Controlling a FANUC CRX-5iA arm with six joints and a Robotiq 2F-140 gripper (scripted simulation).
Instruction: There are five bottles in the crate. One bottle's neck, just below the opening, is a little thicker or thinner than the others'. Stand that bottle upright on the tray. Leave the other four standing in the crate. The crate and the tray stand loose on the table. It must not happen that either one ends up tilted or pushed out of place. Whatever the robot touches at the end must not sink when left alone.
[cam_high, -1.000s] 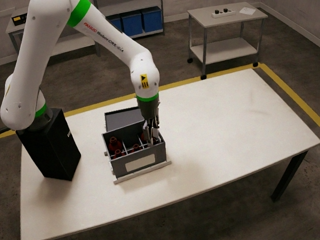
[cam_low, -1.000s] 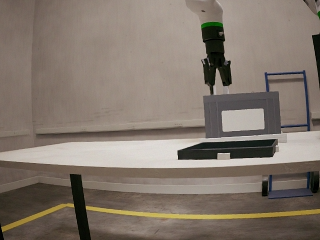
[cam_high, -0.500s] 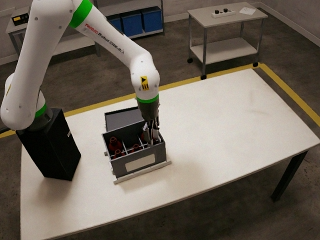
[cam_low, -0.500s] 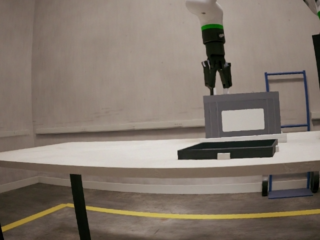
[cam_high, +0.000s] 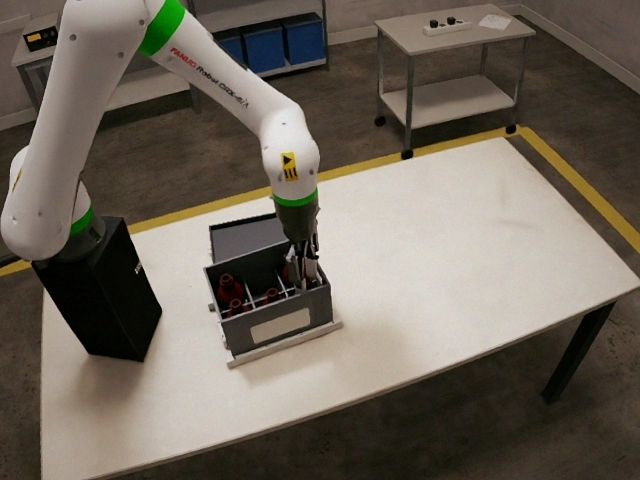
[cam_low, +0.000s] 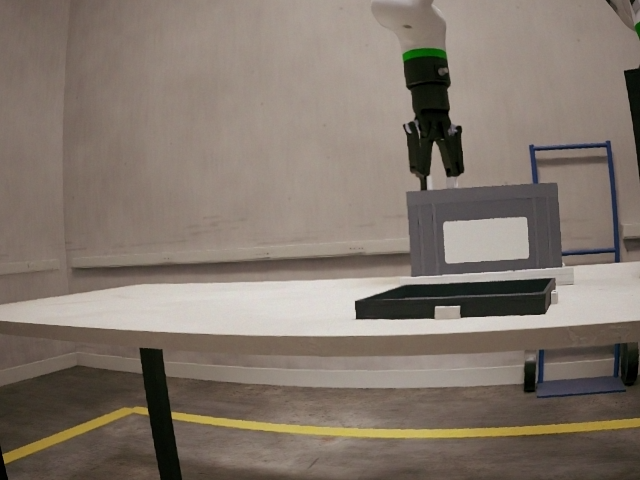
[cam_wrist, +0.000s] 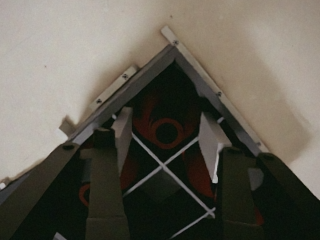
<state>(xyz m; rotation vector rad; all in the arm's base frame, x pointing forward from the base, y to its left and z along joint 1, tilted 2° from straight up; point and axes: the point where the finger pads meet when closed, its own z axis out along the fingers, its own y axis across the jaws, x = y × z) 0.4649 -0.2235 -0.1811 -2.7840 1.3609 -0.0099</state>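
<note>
Now: hand 9 cm past the crate, 9 cm above it and 6 cm to the right of it. Round my hand: dark tray: 34 cm to the left, 16 cm below, 2 cm behind; then bottle: 17 cm behind, 11 cm to the left, 8 cm below.
</note>
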